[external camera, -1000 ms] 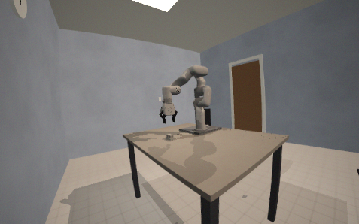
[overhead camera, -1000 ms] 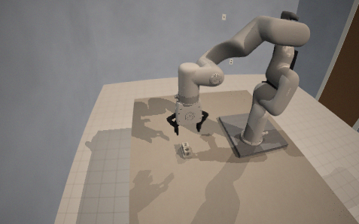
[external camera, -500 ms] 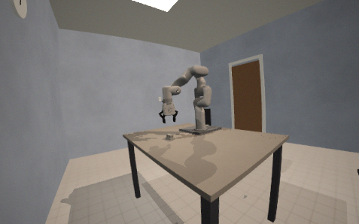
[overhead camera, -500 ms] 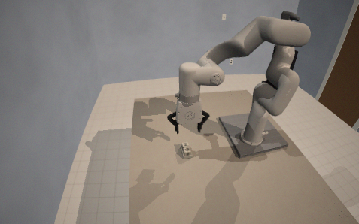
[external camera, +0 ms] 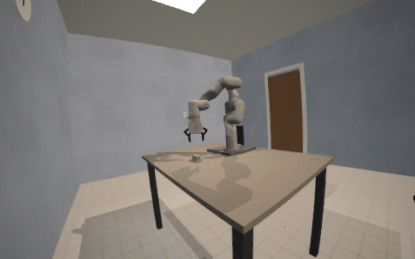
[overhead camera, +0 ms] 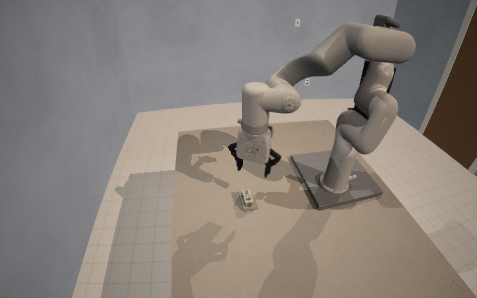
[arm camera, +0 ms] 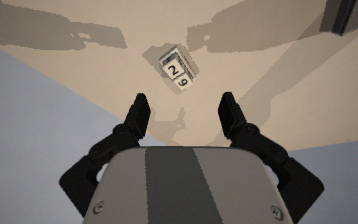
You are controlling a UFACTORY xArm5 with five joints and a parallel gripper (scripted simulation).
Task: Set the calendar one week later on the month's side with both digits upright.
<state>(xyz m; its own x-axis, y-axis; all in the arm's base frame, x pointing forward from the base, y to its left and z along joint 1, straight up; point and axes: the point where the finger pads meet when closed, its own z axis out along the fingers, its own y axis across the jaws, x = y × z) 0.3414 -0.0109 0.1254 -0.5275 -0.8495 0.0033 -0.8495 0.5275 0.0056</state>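
Right now my hand is 2 cm short of the calendar tray, 2 cm to the right of it and 14 cm above it.
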